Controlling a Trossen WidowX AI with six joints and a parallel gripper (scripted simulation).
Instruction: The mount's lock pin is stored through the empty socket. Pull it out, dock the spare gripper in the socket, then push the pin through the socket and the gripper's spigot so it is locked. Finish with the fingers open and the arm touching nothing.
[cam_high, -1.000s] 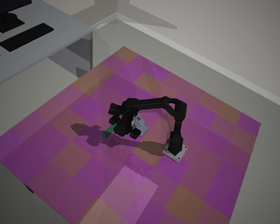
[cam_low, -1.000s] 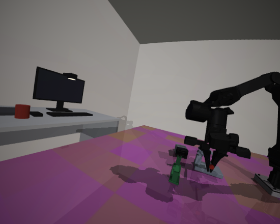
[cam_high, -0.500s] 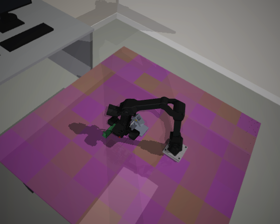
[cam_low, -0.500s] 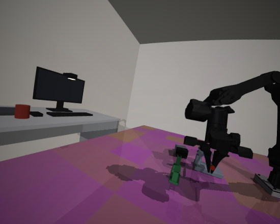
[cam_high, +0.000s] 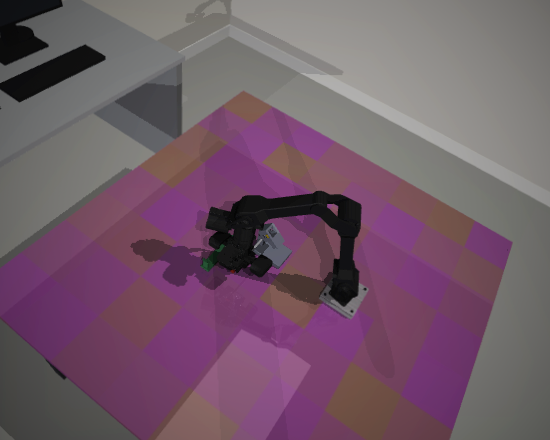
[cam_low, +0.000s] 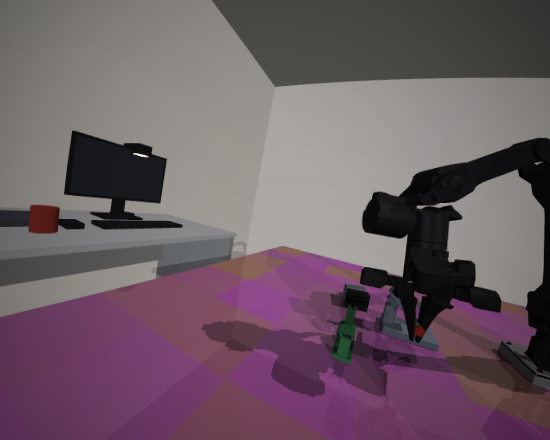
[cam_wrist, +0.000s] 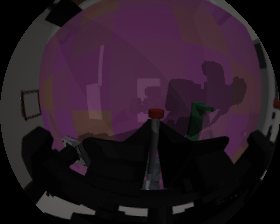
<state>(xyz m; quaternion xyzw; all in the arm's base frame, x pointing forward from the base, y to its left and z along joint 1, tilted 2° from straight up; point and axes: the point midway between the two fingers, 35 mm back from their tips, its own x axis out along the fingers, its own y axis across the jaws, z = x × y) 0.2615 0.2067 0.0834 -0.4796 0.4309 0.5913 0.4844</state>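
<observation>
My gripper tip is now 110 mm short of the green cradle, 40 mm above it and 30 mm to the left of it. The rest, counted from my gripper tip: spare gripper: 240 mm to the right, 140 mm ahead, 40 mm below; then grey mount: 160 mm to the right, 20 mm ahead, 10 mm below.
</observation>
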